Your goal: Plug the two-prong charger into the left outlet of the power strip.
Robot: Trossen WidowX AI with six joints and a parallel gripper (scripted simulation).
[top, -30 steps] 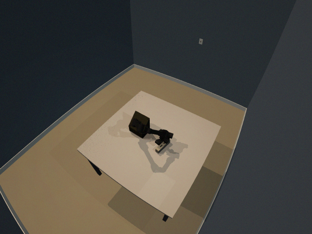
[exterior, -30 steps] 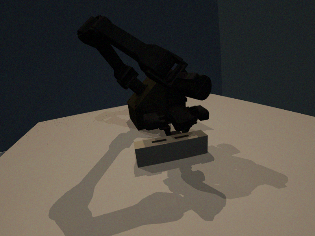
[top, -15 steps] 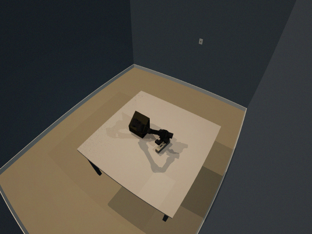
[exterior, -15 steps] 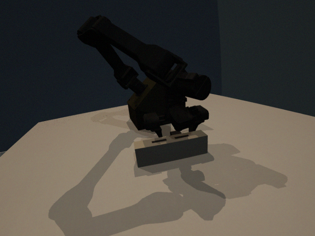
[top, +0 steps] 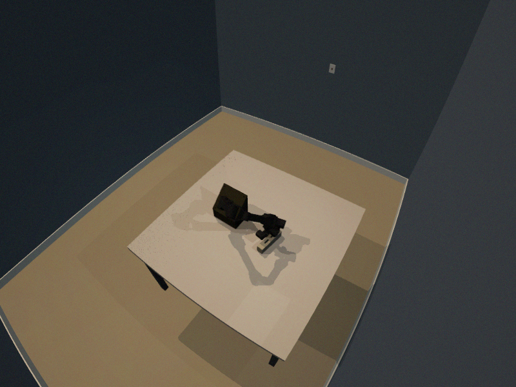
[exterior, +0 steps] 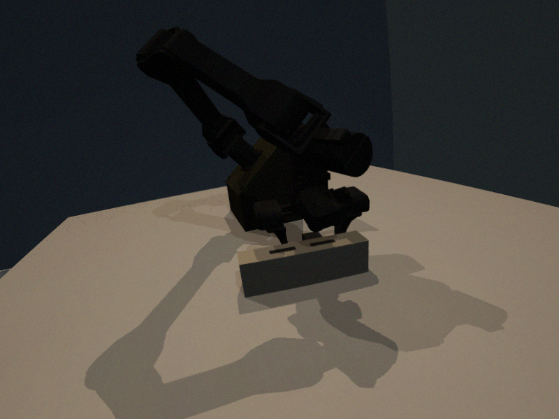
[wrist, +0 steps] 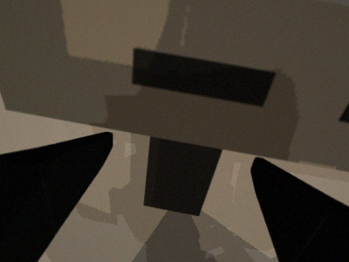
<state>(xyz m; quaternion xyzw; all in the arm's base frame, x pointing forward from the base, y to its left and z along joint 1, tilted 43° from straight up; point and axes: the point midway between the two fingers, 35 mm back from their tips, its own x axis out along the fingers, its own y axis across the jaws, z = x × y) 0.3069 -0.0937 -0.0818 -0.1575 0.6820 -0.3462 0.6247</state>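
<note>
Right now my gripper tip is 20 mm short of the dark charger and 10 mm below it.
</note>
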